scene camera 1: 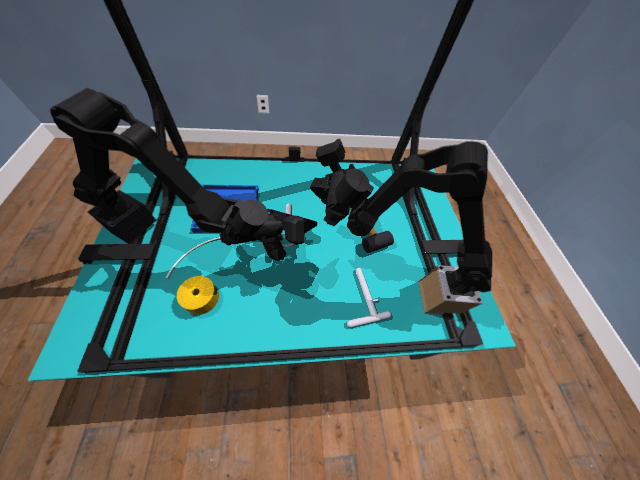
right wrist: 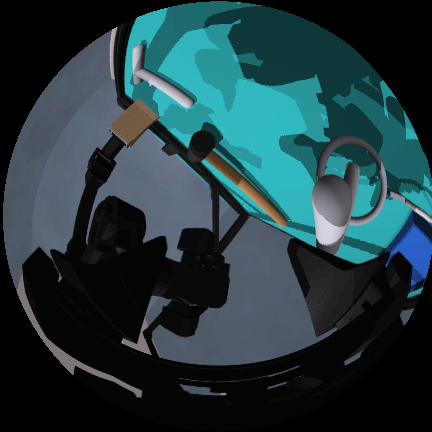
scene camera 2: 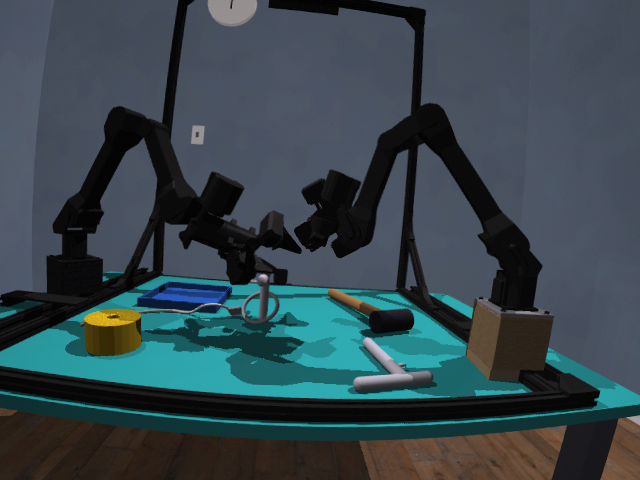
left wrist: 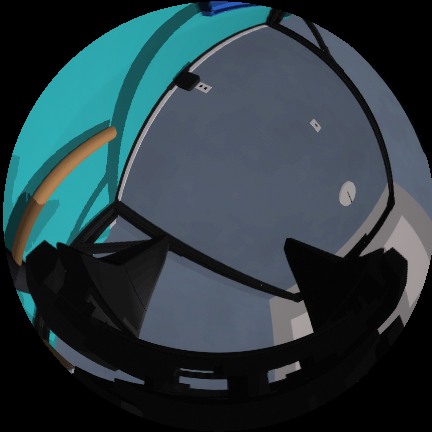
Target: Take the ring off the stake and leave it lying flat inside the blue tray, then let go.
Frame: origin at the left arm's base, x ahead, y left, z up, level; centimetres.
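Where they show: left gripper, between the fingertips: (scene camera 1: 345, 152) (left wrist: 228, 243); right gripper, between the fingertips: (scene camera 1: 307, 220) (right wrist: 229, 244) (scene camera 2: 288, 261); left arm's base, origin of its link: (scene camera 1: 459, 283) (right wrist: 119, 138) (scene camera 2: 512, 305); right arm's base, origin of its link: (scene camera 1: 115, 207) (scene camera 2: 74, 257).
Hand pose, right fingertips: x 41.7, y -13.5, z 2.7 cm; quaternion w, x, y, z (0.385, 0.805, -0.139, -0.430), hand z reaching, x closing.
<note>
Each offset is from my right fingertips to the centre of the thing. "*": to the spot under its first point.
The light grey stake {dx +5.5, dy -2.4, dz -11.8 cm} (scene camera 1: 288, 209) (scene camera 2: 264, 299) (right wrist: 332, 200) stands upright near the table's middle. The grey ring {dx +7.6, dy -2.8, dz -11.7 cm} (scene camera 2: 243, 306) (right wrist: 383, 180) is upright at the stake, its outline around the post; how it hangs there I cannot tell. The shallow blue tray {dx +27.7, dy -12.3, dz -13.3 cm} (scene camera 1: 230, 187) (scene camera 2: 178, 305) (right wrist: 415, 245) (left wrist: 235, 6) lies to the left behind the ring, partly hidden by the right arm in scene camera 1. My right gripper (scene camera 2: 293, 262) (right wrist: 229, 244) is open and empty, above the stake and close to its top. My left gripper (left wrist: 228, 243) (scene camera 1: 320, 205) is open and empty, high above the table.
A pale cable {* dx +35.8, dy +6.8, dz -13.8 cm} (scene camera 1: 184, 254) (right wrist: 415, 207) runs from the ring's side leftward. A yellow roll {dx +27.0, dy +19.4, dz -11.9 cm} (scene camera 1: 199, 304) (scene camera 2: 112, 335) stands at front left. A mallet {dx -17.4, dy -15.8, dz -12.4 cm} (scene camera 1: 377, 241) (scene camera 2: 351, 301) and a white T-shaped piece {dx -17.7, dy +14.7, dz -13.4 cm} (scene camera 1: 366, 291) (scene camera 2: 385, 359) lie on the right. Black rails edge the table.
</note>
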